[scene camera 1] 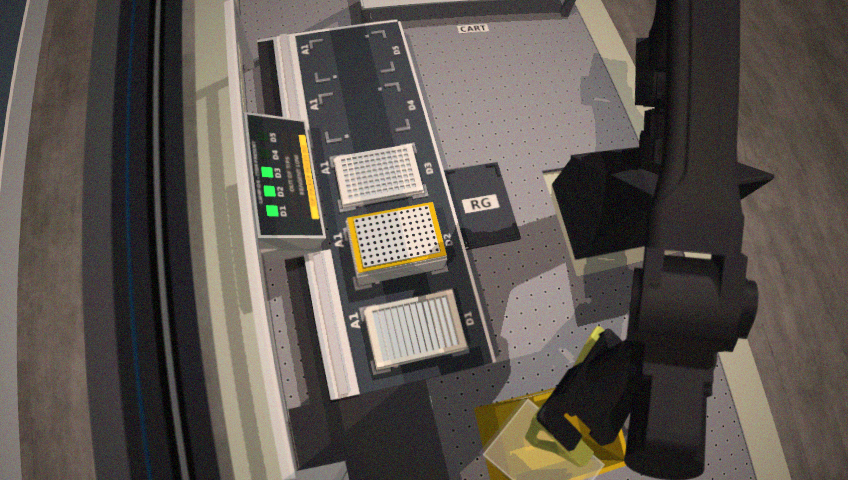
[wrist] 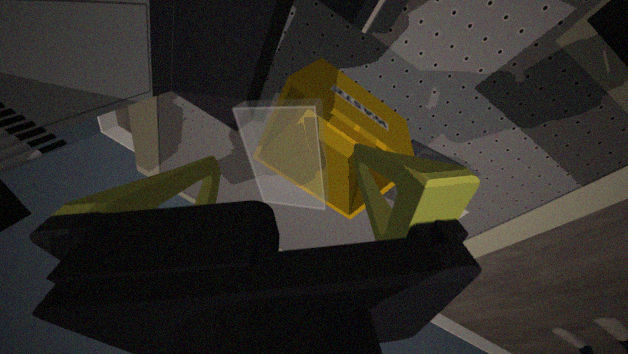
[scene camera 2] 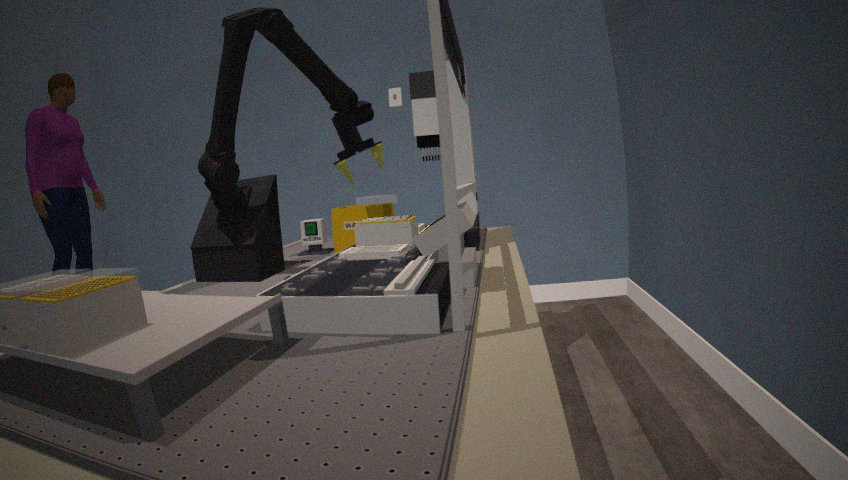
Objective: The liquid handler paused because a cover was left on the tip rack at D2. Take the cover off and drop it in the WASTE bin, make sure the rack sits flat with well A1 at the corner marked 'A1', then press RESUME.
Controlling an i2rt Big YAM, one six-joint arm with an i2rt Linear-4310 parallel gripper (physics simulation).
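Places are measured from the arm's base along level axes (x left, y down, z back), in centimetres.
Pixels of known places: gripper, fingertip midpoint: [scene camera 1: 551, 409] [wrist: 286, 157] [scene camera 2: 367, 176]; arm's base, origin of the base link: [scene camera 2: 235, 207].
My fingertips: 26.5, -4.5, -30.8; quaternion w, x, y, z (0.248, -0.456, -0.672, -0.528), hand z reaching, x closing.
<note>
For each thing: its top centre in the pictures, then the offset to it from my fingertips, as dx, dy, dz. "*": a spot on its surface instead. Level surfaces: height alone.
- clear cover, middle of its top: [wrist: 283, 165] [scene camera 1: 545, 460] [scene camera 2: 375, 196] +6.2, +6.1, -0.5
- yellow WASTE bin, middle of its top: [wrist: 325, 162] [scene camera 1: 564, 436] [scene camera 2: 362, 205] +4.6, +8.6, +3.5
- tip rack, middle of its top: [scene camera 1: 396, 235] [scene camera 2: 385, 217] -27.2, +10.4, -9.9
- RESUME button, surface spot: [scene camera 2: 311, 228] * +1.4, +14.0, +19.6
- white plate, middle of its top: [scene camera 1: 378, 172] [scene camera 2: 374, 248] -39.5, +15.4, -9.5
- ribbed trough, middle of its top: [scene camera 1: 415, 327] -14.7, +13.7, -10.4
- status screen, surface spot: [scene camera 1: 285, 178] * -39.2, +10.2, -23.3
- raised table, its level: dy +16.1
- upright frame post, surface spot: [scene camera 2: 447, 178] * -71.9, +2.7, -27.0
The clear cover [scene camera 1: 505, 452] [scene camera 2: 376, 199] [wrist: 292, 155] lies across the top of the yellow WASTE bin [scene camera 1: 487, 416] [scene camera 2: 342, 231] [wrist: 395, 120], overhanging one side in the wrist view. My gripper [scene camera 1: 556, 399] [scene camera 2: 367, 174] [wrist: 286, 157] is open and empty above the cover, apart from it. The tip rack [scene camera 1: 395, 237] [scene camera 2: 383, 233] stands at D2 with its holes uncovered and a yellow rim. I cannot tell which corner is well A1 or whether it sits fully flat. The RESUME button [scene camera 2: 311, 228] shows as a green square on a white box; the arm hides it in scene camera 1.
A white plate [scene camera 1: 380, 175] [scene camera 2: 374, 251] stands at D3 and a ribbed trough [scene camera 1: 416, 330] at D1. The status screen [scene camera 1: 285, 178] shows green squares for D1, D2 and D3. A raised table [scene camera 2: 196, 315] holds a covered rack. An upright frame post [scene camera 2: 447, 178] stands beside the deck.
</note>
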